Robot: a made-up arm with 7 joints.
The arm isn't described. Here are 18 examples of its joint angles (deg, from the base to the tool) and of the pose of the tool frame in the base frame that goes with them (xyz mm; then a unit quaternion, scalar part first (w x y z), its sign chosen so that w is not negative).
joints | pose
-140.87 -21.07 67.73 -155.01 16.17 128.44 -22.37 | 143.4 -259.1 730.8 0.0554 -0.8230 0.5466 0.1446
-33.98 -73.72 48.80 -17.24 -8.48 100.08 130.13 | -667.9 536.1 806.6 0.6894 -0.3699 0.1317 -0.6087
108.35 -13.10 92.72 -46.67 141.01 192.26 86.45 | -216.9 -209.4 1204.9 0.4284 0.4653 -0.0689 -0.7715
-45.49 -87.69 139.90 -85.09 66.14 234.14 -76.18 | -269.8 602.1 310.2 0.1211 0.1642 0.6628 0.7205
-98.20 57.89 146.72 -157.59 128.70 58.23 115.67 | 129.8 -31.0 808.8 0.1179 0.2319 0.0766 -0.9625
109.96 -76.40 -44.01 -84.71 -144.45 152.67 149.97 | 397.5 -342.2 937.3 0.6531 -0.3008 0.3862 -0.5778
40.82 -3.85 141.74 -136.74 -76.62 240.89 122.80 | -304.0 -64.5 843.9 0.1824 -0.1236 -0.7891 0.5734
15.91 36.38 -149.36 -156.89 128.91 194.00 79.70 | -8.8 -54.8 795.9 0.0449 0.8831 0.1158 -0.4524
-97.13 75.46 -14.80 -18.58 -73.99 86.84 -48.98 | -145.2 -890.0 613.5 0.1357 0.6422 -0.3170 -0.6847
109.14 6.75 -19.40 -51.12 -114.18 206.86 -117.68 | -87.7 331.4 1175.0 0.7298 -0.5885 -0.0090 0.3477
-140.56 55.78 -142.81 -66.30 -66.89 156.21 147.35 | -529.7 -103.6 1098.8 0.8952 -0.2159 -0.0330 -0.3885
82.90 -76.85 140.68 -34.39 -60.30 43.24 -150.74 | -287.3 -818.0 540.2 0.7466 -0.5950 0.0552 0.2922
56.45 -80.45 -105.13 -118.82 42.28 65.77 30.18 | 143.6 -529.3 464.9 0.8578 -0.3837 0.0723 0.3342
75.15 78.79 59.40 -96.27 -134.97 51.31 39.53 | -201.1 674.6 352.8 0.3976 0.3567 0.6371 0.5557
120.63 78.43 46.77 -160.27 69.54 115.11 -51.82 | -246.4 80.9 328.7 0.4016 0.2355 0.3750 -0.8016
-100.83 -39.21 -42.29 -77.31 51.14 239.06 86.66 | -161.9 298.3 1119.2 0.1217 -0.4371 0.3379 0.8246
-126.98 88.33 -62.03 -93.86 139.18 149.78 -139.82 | -611.5 -166.2 351.8 0.2983 0.4811 -0.7856 -0.2497
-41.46 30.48 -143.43 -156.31 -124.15 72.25 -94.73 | -196.3 -35.8 765.5 0.8784 -0.2877 0.1024 0.3677
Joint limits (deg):
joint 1: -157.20..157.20
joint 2: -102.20..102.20
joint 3: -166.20..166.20
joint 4: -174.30..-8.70
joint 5: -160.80..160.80
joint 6: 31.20..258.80
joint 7: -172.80..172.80
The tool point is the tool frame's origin. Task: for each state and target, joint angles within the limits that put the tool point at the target. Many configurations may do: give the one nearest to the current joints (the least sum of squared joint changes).
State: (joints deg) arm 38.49 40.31 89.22 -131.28 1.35 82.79 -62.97
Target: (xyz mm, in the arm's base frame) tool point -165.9 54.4 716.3
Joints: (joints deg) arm 54.49 36.71 135.81 -159.25 5.11 74.46 -62.97
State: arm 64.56 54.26 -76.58 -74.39 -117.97 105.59 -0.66
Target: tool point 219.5 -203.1 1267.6
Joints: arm 48.94 17.73 -130.44 -64.24 -118.58 97.21 -0.66
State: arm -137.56 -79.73 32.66 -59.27 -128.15 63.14 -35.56
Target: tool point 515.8 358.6 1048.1
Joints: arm -131.68 -72.19 27.67 -64.65 -127.39 62.60 -35.56
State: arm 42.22 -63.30 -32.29 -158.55 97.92 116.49 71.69
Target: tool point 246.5 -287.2 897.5
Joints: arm 63.47 -54.61 -50.63 -121.51 94.03 116.13 71.69
